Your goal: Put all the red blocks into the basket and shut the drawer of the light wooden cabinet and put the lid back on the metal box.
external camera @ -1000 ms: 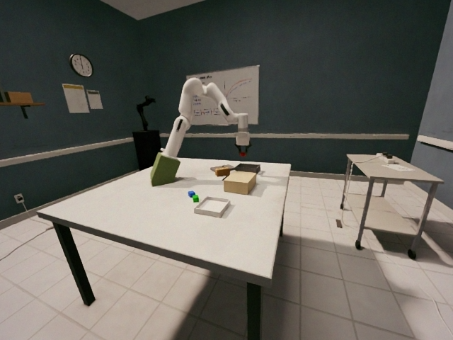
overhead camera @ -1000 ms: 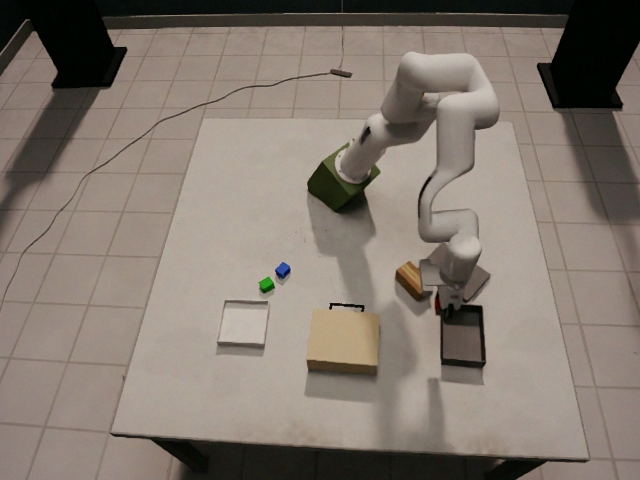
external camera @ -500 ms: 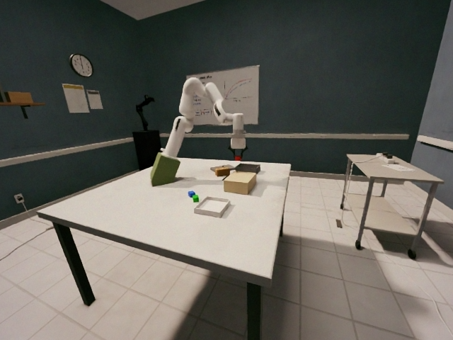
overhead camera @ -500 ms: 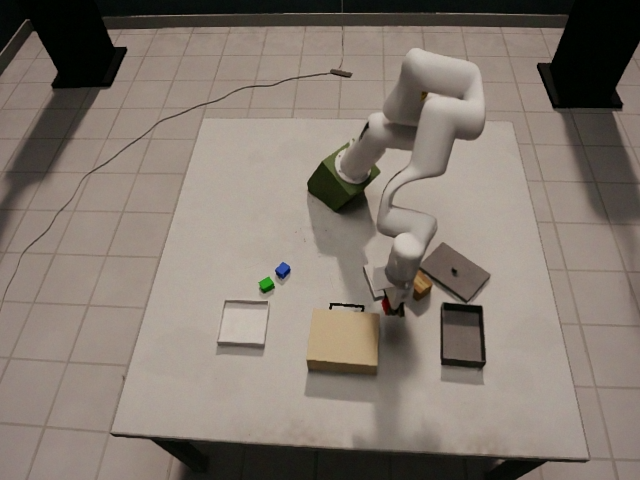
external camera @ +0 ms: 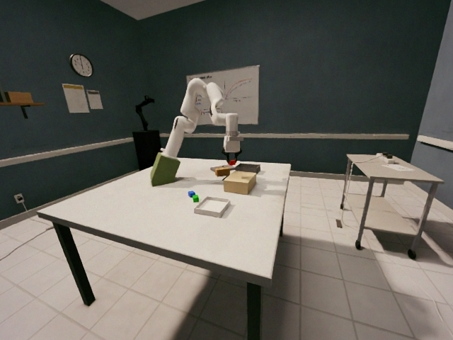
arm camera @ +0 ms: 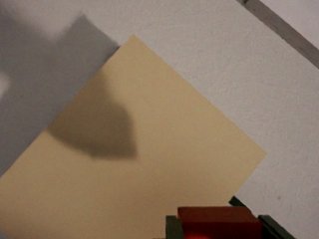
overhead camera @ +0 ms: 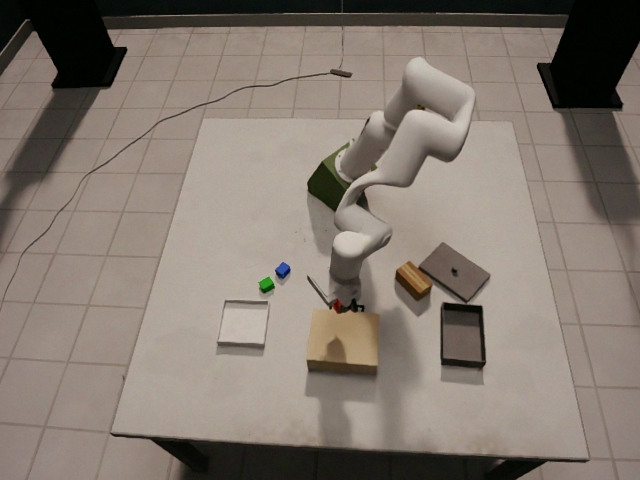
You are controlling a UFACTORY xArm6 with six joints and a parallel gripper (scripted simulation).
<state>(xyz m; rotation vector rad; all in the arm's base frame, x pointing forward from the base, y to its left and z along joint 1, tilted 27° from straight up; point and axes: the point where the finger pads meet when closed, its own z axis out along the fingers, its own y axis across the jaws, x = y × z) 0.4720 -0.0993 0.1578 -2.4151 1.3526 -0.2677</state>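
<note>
Right now the white basket is 29 cm to the right of my hand, 18 cm below it and 2 cm behind it. The rest, counted from my hand: blue block (21 cm behind, 19 cm to the right, 18 cm below); then light wooden cabinet (15 cm below, 4 cm ahead, 1 cm to the left); then drawer (15 cm below, 3 cm ahead, 1 cm to the left).
</note>
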